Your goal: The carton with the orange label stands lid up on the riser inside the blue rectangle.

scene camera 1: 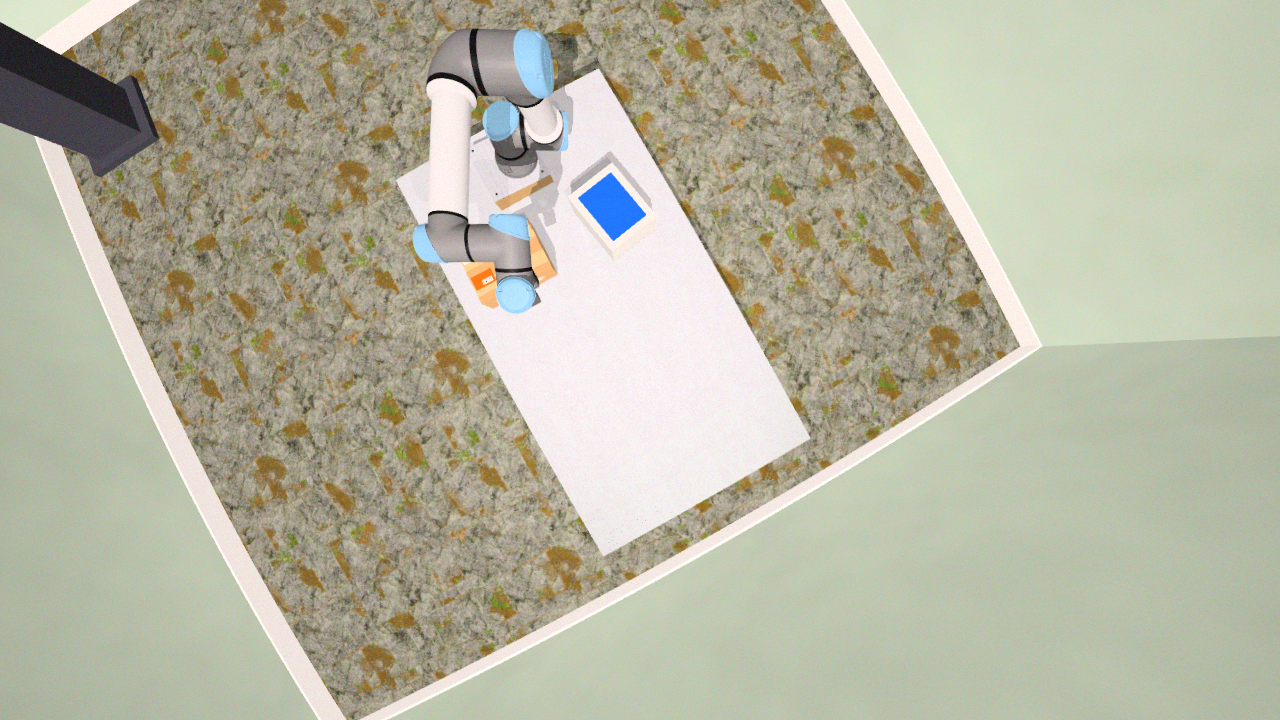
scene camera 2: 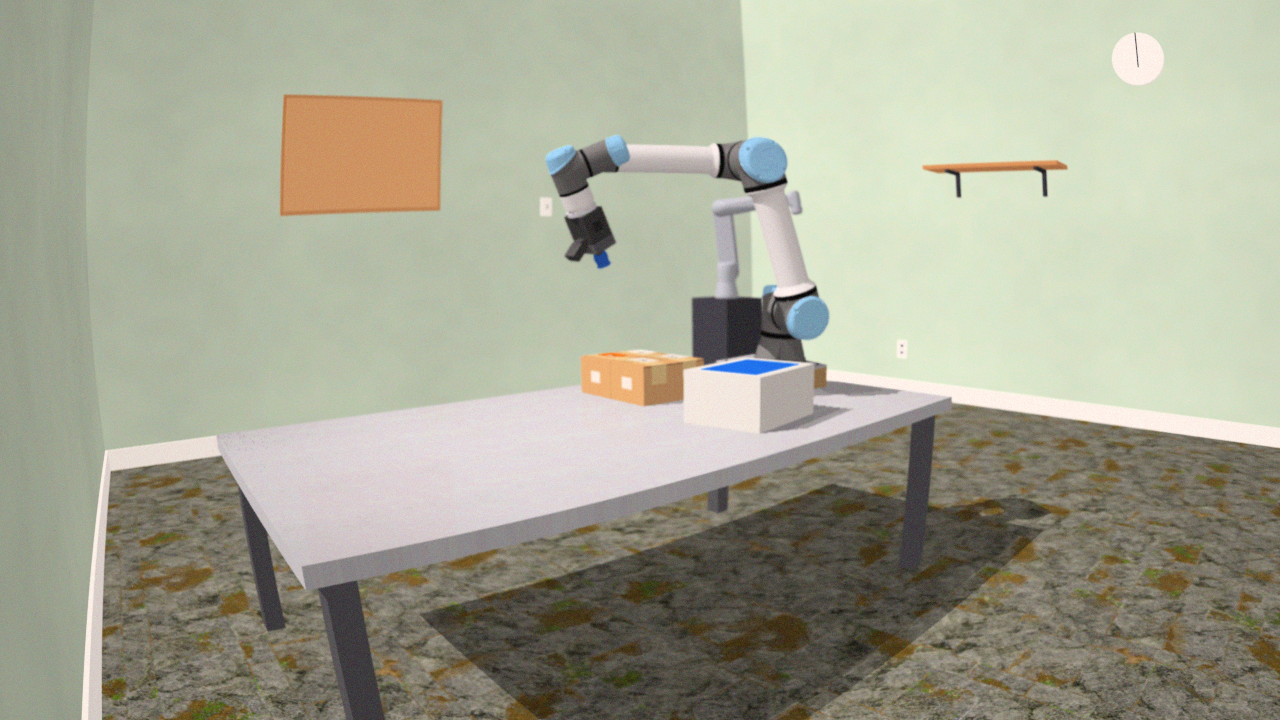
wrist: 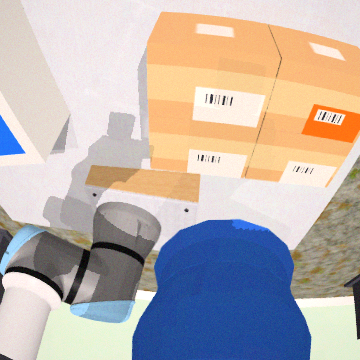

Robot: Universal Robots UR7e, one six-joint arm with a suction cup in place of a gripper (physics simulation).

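Where they show: hand, tool point: (scene camera 2: 604,265) (wrist: 223,278); arm's base, link origin: (scene camera 1: 517,159) (wrist: 127,221).
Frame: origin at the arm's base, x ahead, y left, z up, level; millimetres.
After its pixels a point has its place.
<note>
The carton with the orange label (scene camera 1: 482,279) @[x 358, y -306, z 34 mm] (scene camera 2: 596,379) @[x 436, y -274, z -23 mm] (wrist: 331,123) @[x 360, y -298, z 34 mm] stands lid up on the table (scene camera 1: 662,376) @[x 967, y 103, z -67 mm] (scene camera 2: 447,456) @[x 1044, y 83, z -67 mm] (wrist: 100,55) @[x 364, y 23, z -67 mm], in a close block with other brown cartons (wrist: 229,106) @[x 363, y -163, z 34 mm] that have white labels. The riser (scene camera 1: 633,236) @[x 474, y 239, z 33 mm] (scene camera 2: 725,399) @[x 471, y 256, z -2 mm] (wrist: 37,65) @[x 363, y 120, z -42 mm] is a cream box apart from the block; the blue rectangle (scene camera 1: 611,206) @[x 350, y 217, z 54 mm] (scene camera 2: 751,366) @[x 349, y 218, z 53 mm] (wrist: 7,140) @[x 292, y 151, z 53 mm] is on its top and bears no carton. My gripper (scene camera 2: 602,260) (wrist: 225,235), a blue suction cup, is open and empty, tilted high above the table. In scene camera 1 the wrist hides the cup and part of the cartons.
A wooden strip (scene camera 1: 524,192) @[x 108, y -34, z -35 mm] (wrist: 145,183) @[x 108, y -42, z -30 mm] lies between my arm's base (scene camera 1: 516,165) @[x 62, y -10, z 60 mm] (wrist: 125,222) @[x 68, y -11, z 40 mm] and the cartons. A grey arm (scene camera 2: 726,246) on a black pedestal (scene camera 2: 725,326) shows behind the table. A dark column (scene camera 1: 71,98) is at the upper left.
</note>
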